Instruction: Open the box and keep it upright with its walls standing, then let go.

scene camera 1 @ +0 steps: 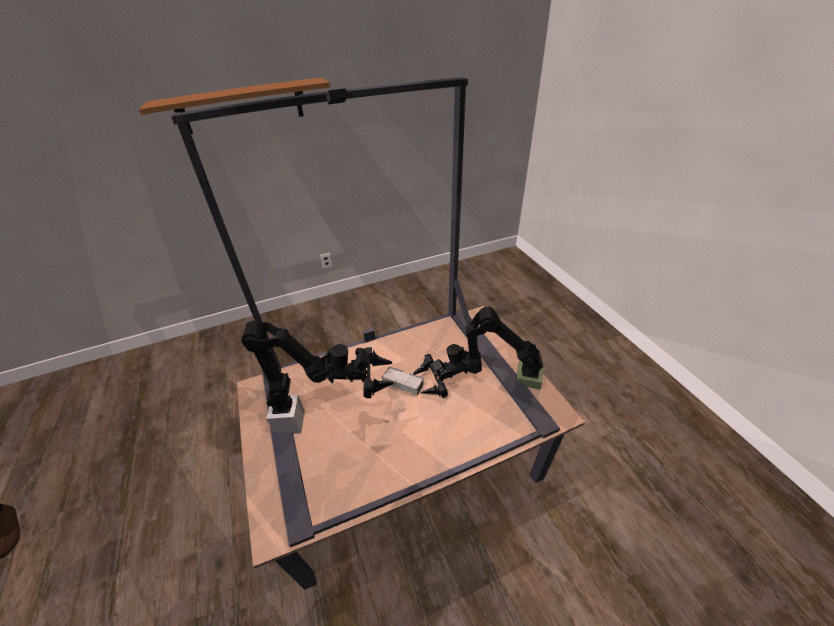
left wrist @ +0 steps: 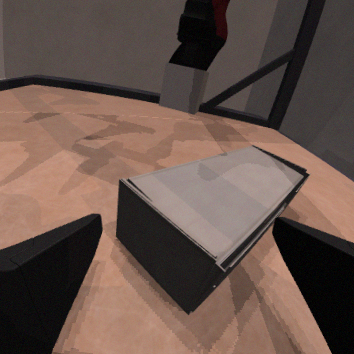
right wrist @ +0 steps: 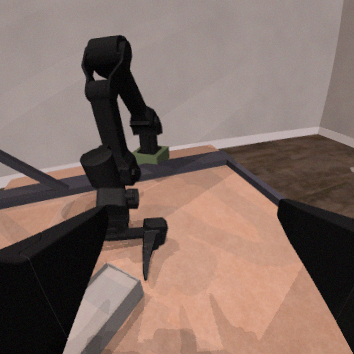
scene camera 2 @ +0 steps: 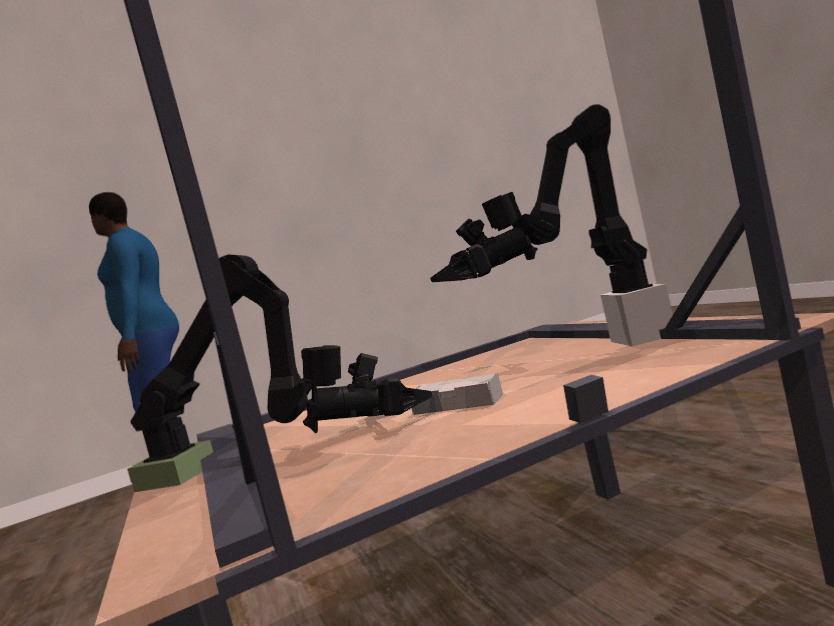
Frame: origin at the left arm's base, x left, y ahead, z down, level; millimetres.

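Seen in the pictures: left gripper, fingertip midpoint: (scene camera 1: 416, 383) (left wrist: 189, 224) (right wrist: 114, 283) (scene camera 2: 423, 395); right gripper, fingertip midpoint: (scene camera 1: 392, 372) (right wrist: 193, 210) (scene camera 2: 434, 279); left arm's base, link origin: (scene camera 1: 530, 371) (right wrist: 149, 149) (scene camera 2: 170, 453); right arm's base, link origin: (scene camera 1: 282, 406) (scene camera 2: 631, 289).
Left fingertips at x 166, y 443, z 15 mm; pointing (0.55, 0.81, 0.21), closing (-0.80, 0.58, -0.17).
Pixels of each thing's top centre, then the offset from my left fingertips to it. Level surfaces: height alone.
- box, top centre: (left wrist: 244, 171) (right wrist: 82, 315) (scene camera 2: 452, 383) (scene camera 1: 402, 377) dz -14, dx -5, dy +61 mm
- table, surface height: dz +29 mm
- small dark block, top centre: (scene camera 2: 581, 380) (scene camera 1: 368, 331) dz -29, dx -214, dy +292 mm
The box (scene camera 1: 402, 380) (scene camera 2: 474, 392) (left wrist: 215, 202) (right wrist: 112, 295) is long, low and closed. It lies flat on the table, with a pale grey top and a dark end face in the left wrist view; thin gaps show along its top edges. My left gripper (scene camera 1: 419, 382) (scene camera 2: 429, 394) (left wrist: 189, 224) is open and low at one end of the box, its fingers apart on either side of that end. Whether a finger touches the box I cannot tell. My right gripper (scene camera 1: 390, 372) (scene camera 2: 432, 278) (right wrist: 193, 210) is open and empty, raised above the table near the box's other end.
The table (scene camera 1: 404, 451) (scene camera 2: 377, 485) has a dark raised frame around it. Tall dark posts (scene camera 1: 458, 202) (scene camera 2: 181, 195) rise from its edge. A small dark block (scene camera 2: 586, 398) stands on the rail. A person (scene camera 2: 131, 289) stands beyond the table.
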